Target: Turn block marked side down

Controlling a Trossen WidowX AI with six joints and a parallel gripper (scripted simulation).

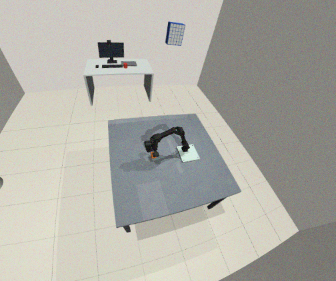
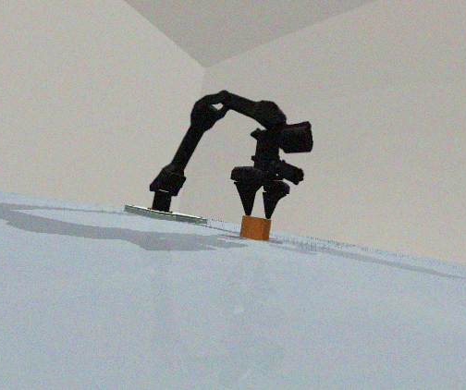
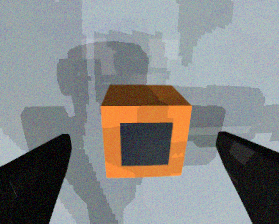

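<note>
My gripper tip is 10 mm above the orange block.
</note>
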